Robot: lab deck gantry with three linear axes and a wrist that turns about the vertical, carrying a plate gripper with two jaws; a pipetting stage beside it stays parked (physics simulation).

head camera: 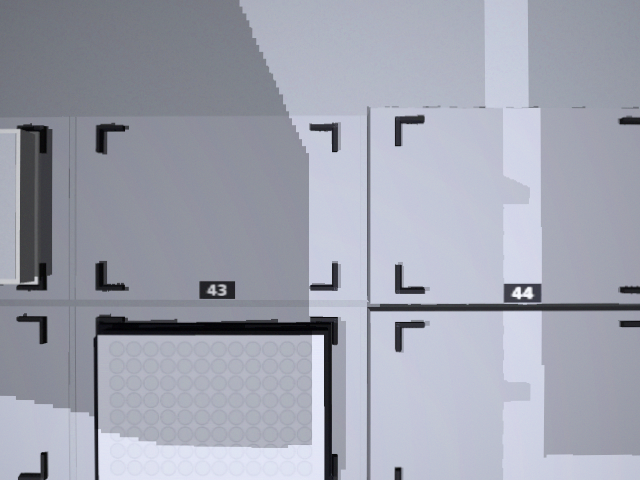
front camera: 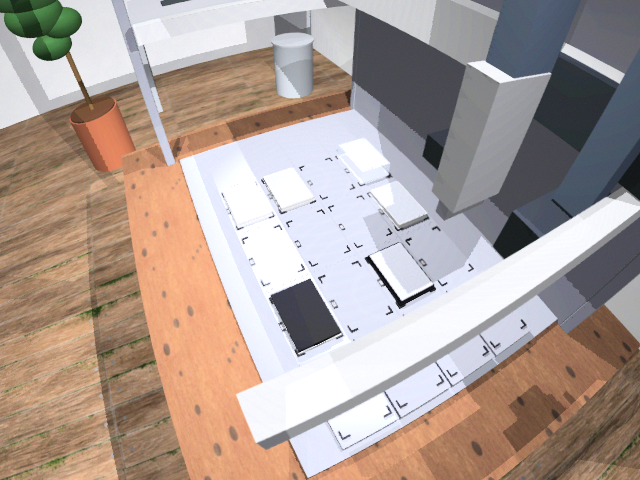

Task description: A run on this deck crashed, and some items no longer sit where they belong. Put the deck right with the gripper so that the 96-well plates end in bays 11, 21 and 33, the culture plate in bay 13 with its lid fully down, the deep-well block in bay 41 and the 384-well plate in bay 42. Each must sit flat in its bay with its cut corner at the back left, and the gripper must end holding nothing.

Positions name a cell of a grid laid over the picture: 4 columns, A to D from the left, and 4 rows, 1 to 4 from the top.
Scene:
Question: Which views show the deep-well block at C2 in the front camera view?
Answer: The front camera view only.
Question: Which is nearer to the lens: the black lid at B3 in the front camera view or the white 96-well plate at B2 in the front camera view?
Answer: The black lid.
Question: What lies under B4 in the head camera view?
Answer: A black-rimmed 96-well plate.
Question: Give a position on a bay 14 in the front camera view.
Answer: C4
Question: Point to a bay 33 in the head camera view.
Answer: At C3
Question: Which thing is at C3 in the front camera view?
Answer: A bay 23.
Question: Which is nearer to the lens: the black lid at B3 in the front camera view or the deep-well block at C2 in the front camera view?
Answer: The black lid.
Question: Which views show the black lid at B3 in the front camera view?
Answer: The front camera view only.

